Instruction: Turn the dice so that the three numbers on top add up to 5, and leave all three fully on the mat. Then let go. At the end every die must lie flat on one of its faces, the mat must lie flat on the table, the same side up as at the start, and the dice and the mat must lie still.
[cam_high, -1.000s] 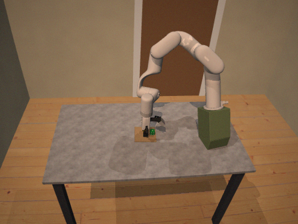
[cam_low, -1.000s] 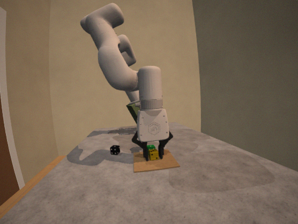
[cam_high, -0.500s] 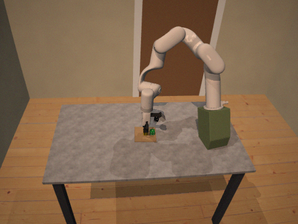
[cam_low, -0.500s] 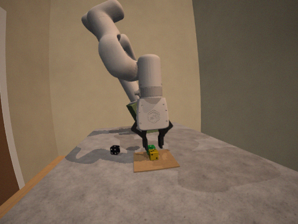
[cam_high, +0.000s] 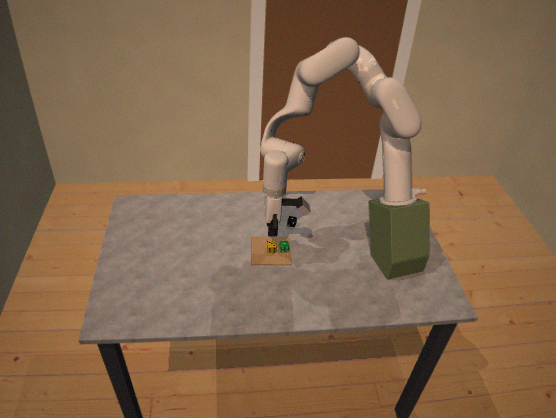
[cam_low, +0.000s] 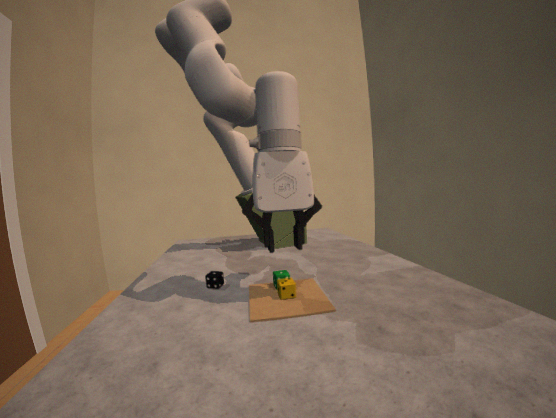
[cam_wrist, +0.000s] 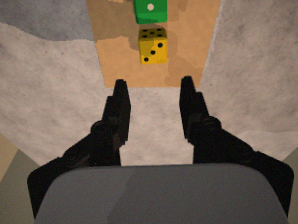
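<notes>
The black die lies 100 mm behind my hand, 130 mm to the right of it and 100 mm below it. The rest, counted from my hand: tan mat: 110 mm below; then green die: 50 mm behind, 100 mm below; then yellow die: 100 mm below.
</notes>
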